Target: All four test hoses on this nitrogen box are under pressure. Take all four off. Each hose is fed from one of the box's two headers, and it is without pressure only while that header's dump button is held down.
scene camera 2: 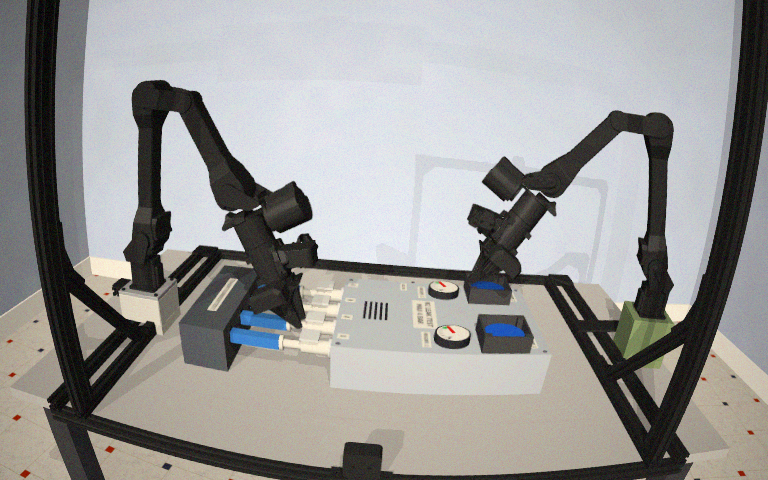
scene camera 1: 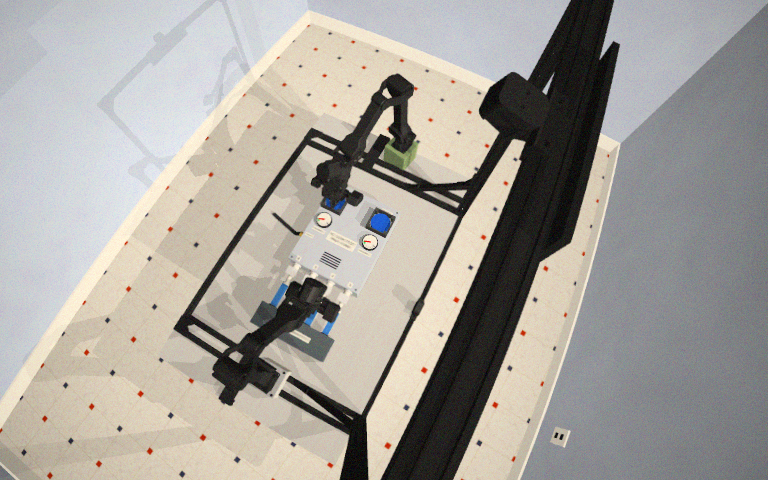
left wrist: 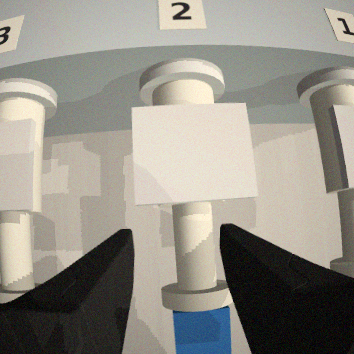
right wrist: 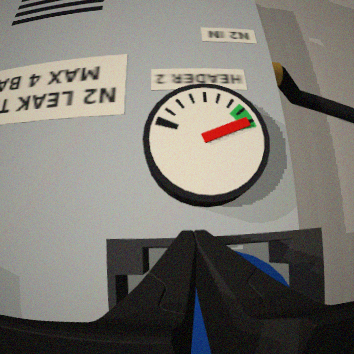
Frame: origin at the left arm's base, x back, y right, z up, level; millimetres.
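Seen in the pictures: left gripper, fingertip midpoint: (scene camera 2: 301,323) (left wrist: 176,238); right gripper, fingertip midpoint: (scene camera 2: 469,282) (scene camera 1: 332,208) (right wrist: 192,241); left arm's base, origin of the base link: (scene camera 2: 147,284) (scene camera 1: 267,377); right arm's base, origin of the base link: (scene camera 2: 649,312) (scene camera 1: 401,144).
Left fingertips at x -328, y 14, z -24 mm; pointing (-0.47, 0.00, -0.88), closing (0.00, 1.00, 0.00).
Observation:
Pixels of each thing's top centre, then the offset from my left fingertips to it. "spot": a spot on its surface instead.
- square white coupling, surface spot: (left wrist: 194,154) spot: dx -25, dy +6, dz +22 mm
- Hose 2, surface spot: (left wrist: 202,330) (scene camera 2: 282,318) spot: dx +32, dy +7, dz +9 mm
- Hose 1, surface spot: (scene camera 2: 256,338) (scene camera 1: 333,322) spot: dx +61, dy +87, dz +6 mm
- Hose 3's stem, middle of its top: (left wrist: 4,228) dx -4, dy -64, dz +7 mm
- Hose 4, surface spot: (scene camera 1: 278,295) spot: dx +73, dy -131, dz +10 mm
- header 2's blue dump button, middle of its top: (right wrist: 218,334) (scene camera 2: 487,288) (scene camera 1: 335,200) dx -330, dy -129, dz +41 mm
- Header 2's gauge, surface spot: (right wrist: 207,165) spot: dx -258, dy -127, dz +40 mm
- Header 1's button, middle of its top: (scene camera 2: 504,333) (scene camera 1: 380,222) dx -333, dy +61, dz +41 mm
- dark block, surface spot: (scene camera 2: 202,342) spot: dx +153, dy +113, dz -5 mm
- black supply line, surface spot: (scene camera 1: 284,223) spot: dx -182, dy -282, dz -43 mm
- Header 1's gauge, surface spot: (scene camera 2: 451,339) spot: dx -244, dy +85, dz +39 mm
My left gripper (left wrist: 176,238) (scene camera 2: 297,322) is open, its fingers apart on either side of hose 2's pale stem, just below the square white coupling (left wrist: 194,154). Hose 2 (left wrist: 202,330) (scene camera 2: 266,320) is in its coupling. Hose 1 (scene camera 2: 256,338) (scene camera 1: 328,323) is the nearest in scene camera 2, also coupled. Hose 3's stem (left wrist: 16,245) sits in its coupling. Hose 4 (scene camera 1: 278,295) meets its coupling. My right gripper (right wrist: 192,241) is shut and empty at header 2's blue dump button (right wrist: 267,270) (scene camera 2: 488,285); contact is hidden. Header 2's gauge (right wrist: 207,165) points into green. Header 1's button (scene camera 2: 504,330) (scene camera 1: 380,222) is uncovered.
The grey box (scene camera 1: 305,246) (scene camera 2: 436,370) stands mid-table. A dark block (scene camera 2: 202,342) (scene camera 1: 322,353) holds the hoses' far ends. A black supply line (scene camera 1: 284,223) leaves the box's side. Black frame rails (scene camera 2: 198,450) surround the table. Header 1's gauge (scene camera 2: 451,339) stands beside its button.

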